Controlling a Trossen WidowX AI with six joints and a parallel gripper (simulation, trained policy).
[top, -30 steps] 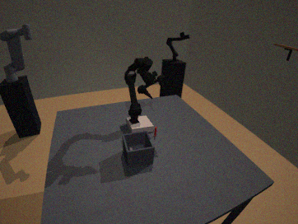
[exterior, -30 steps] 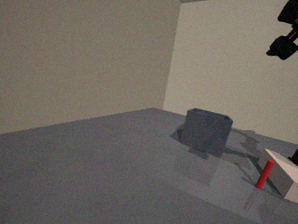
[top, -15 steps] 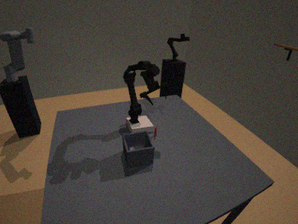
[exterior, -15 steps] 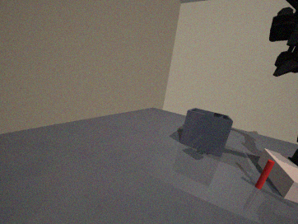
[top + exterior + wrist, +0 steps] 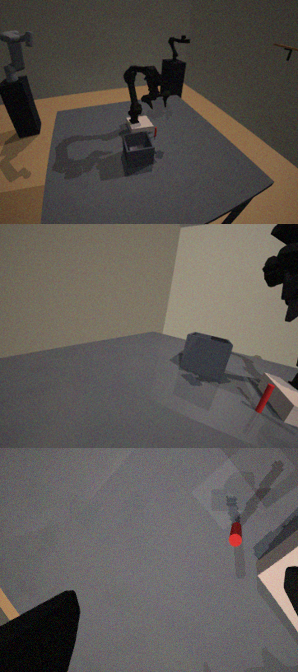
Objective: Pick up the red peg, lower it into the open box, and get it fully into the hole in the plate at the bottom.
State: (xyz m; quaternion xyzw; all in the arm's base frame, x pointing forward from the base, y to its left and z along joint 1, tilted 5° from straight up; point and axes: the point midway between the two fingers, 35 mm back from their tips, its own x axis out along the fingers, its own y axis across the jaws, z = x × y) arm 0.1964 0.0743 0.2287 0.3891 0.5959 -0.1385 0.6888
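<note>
My gripper tip is 21 cm above the red peg and 2 cm past it. Round my gripper tip: light plate 21 cm below, 20 cm to the right, 12 cm ahead.
</note>
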